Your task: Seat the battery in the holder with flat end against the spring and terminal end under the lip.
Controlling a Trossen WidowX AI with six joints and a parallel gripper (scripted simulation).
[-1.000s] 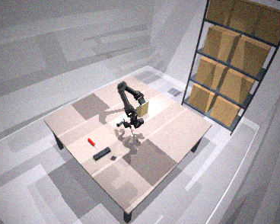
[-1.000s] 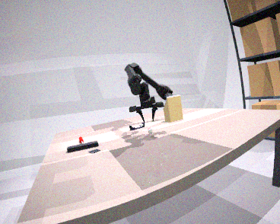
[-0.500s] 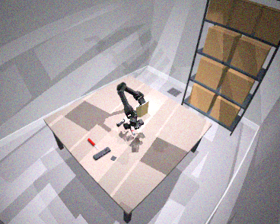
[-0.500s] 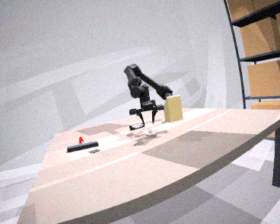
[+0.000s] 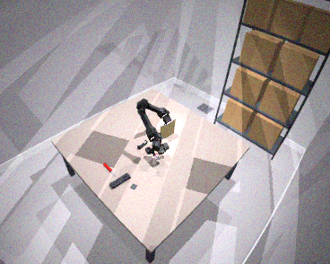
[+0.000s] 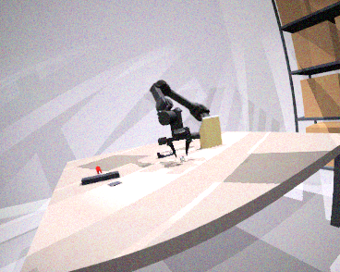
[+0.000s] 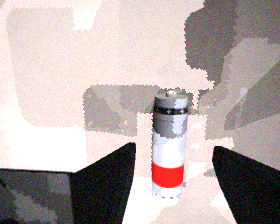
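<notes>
The battery lies 1 cm below my gripper tip. Also, from my gripper tip: dark remote control: 37 cm ahead, 2 cm to the right; then dark battery door: 33 cm ahead, 8 cm to the left, 1 cm below; then red-handled screwdriver: 36 cm ahead, 14 cm to the right.
</notes>
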